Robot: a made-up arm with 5 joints.
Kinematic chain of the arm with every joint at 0, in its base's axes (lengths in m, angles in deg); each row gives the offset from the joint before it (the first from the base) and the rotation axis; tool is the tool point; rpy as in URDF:
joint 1: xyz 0 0 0.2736 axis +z
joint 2: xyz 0 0 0 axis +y
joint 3: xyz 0.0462 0 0.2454 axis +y
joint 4: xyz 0.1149 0 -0.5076 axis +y
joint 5: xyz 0.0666 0 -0.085 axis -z
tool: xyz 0 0 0 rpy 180 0 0
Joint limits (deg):
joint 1: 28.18..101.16
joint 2: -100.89..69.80
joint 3: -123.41..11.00
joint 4: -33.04..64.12
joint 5: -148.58..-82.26
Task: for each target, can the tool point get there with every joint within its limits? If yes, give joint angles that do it. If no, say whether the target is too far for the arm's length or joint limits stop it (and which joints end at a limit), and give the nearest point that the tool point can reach.
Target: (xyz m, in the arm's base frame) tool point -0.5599 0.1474 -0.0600
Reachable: no: joint limits stop it (at a limit: joint 1, joint 2) | nearest point -0.2663 -0.1427 0.0081 | short by 0.418 m
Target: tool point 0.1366 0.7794 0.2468
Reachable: yes | joints 80.06 48.17 -102.61 -22.53 -114.02
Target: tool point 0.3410 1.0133 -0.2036
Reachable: no: too far | nearest point 0.2481 0.7373 -0.0201 | short by 0.344 m
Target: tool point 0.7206 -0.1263 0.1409
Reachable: no: joint limits stop it (at a limit: joint 1) | nearest point 0.5073 0.2718 0.1409 | short by 0.452 m
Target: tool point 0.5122 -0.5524 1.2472
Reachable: no: too far | nearest point 0.0905 -0.4587 0.9836 | short by 0.506 m
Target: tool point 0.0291 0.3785 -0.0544
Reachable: yes | joints 85.60 11.40 -26.40 29.32 -111.06
